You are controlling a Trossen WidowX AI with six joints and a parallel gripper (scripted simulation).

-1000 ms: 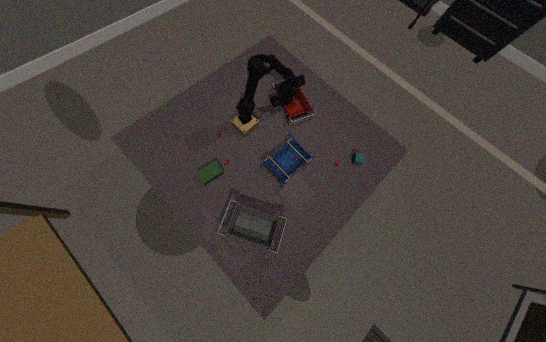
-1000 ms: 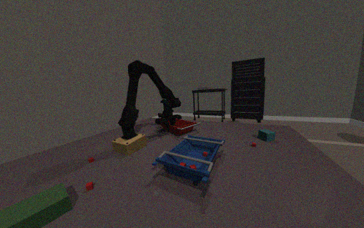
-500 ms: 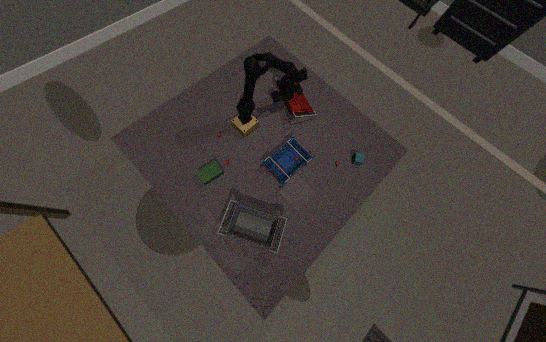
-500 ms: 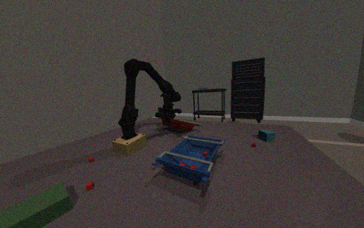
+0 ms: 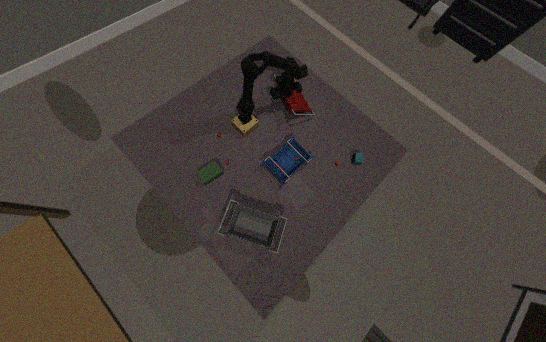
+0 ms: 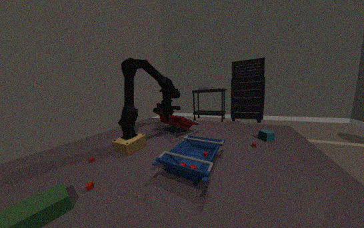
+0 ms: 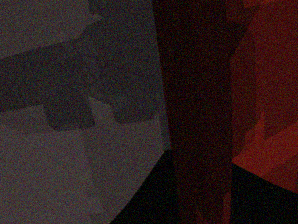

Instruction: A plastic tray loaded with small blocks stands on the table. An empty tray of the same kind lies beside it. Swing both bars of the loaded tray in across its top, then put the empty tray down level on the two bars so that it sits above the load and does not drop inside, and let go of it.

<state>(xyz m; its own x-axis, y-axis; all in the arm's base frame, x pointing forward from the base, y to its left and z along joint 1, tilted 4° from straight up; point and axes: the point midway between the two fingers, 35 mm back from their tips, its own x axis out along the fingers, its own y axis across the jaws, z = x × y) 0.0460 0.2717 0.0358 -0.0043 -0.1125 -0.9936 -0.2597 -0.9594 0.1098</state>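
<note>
The red tray is 7 cm to the left of my gripper tip and 2 cm ahead of it. Also, from my gripper tip: teal block (57 cm ahead, 14 cm to the left, 6 cm below); green block (62 cm to the right, 11 cm ahead, 6 cm below).
</note>
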